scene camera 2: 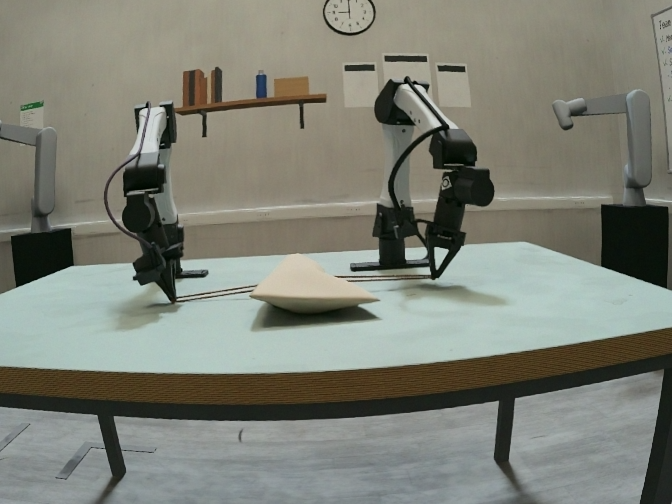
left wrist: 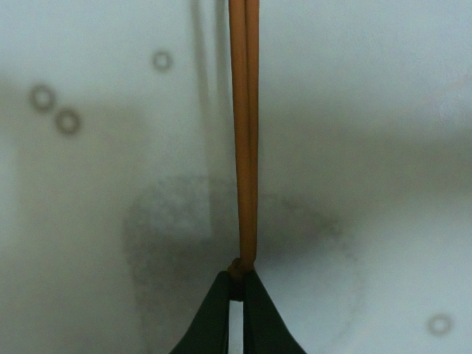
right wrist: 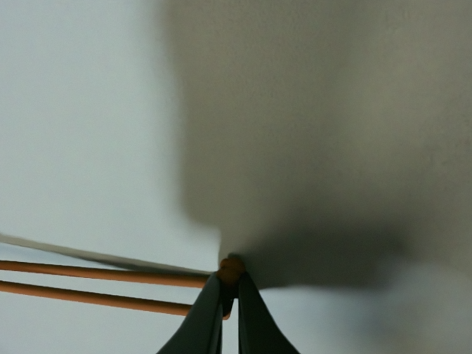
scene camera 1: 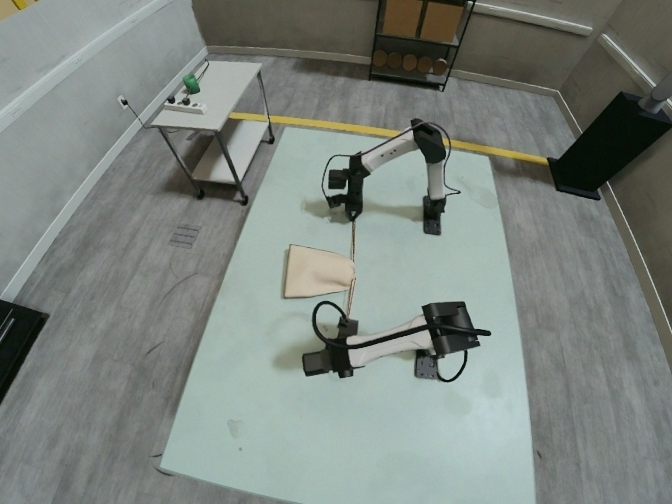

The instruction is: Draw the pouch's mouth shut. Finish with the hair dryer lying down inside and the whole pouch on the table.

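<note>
A cream cloth pouch (scene camera 1: 319,272) (scene camera 2: 312,287) lies on the table, its mouth end gathered narrow at the right in scene camera 1. The hair dryer does not show; the pouch bulges. My left gripper (scene camera 2: 434,277) (left wrist: 236,284) is shut on the knotted end of one brown drawstring (scene camera 1: 351,299) (scene camera 2: 388,278) (left wrist: 245,135). My right gripper (scene camera 1: 353,217) (scene camera 2: 173,300) (right wrist: 230,284) is shut on the knotted end of the other brown drawstring (scene camera 1: 353,241) (scene camera 2: 217,293) (right wrist: 100,273). Both strings run straight from the mouth, in opposite directions, and both grippers are low above the table.
The pale green table (scene camera 1: 260,417) (scene camera 2: 325,352) bears both arm bases. A wheeled cart (scene camera 1: 233,81) with a power strip and a green object stands beyond the table at the upper left in scene camera 1. A wall shelf (scene camera 2: 255,103) is behind the arms.
</note>
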